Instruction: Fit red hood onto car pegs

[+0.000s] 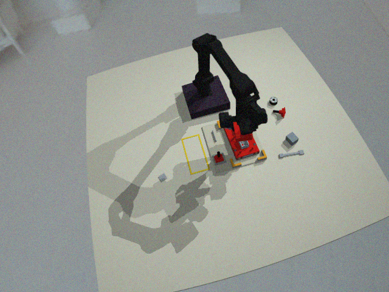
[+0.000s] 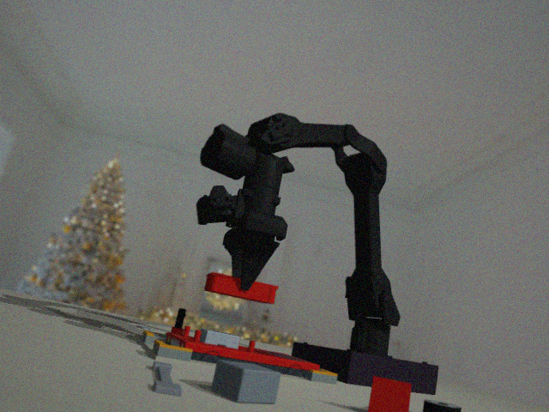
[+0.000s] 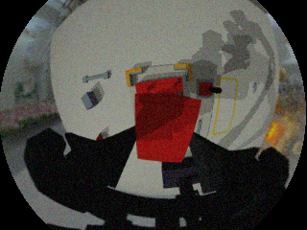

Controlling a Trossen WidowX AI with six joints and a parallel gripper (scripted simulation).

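Right now the grey engine block is 20 mm ahead of my gripper tip, 10 mm to the left of it and 80 mm below it. Round my gripper tip: red hood: 10 mm above; grey bar: 110 mm ahead, 200 mm to the left, 100 mm below; grey cube: 40 mm ahead, 230 mm to the left, 90 mm below.
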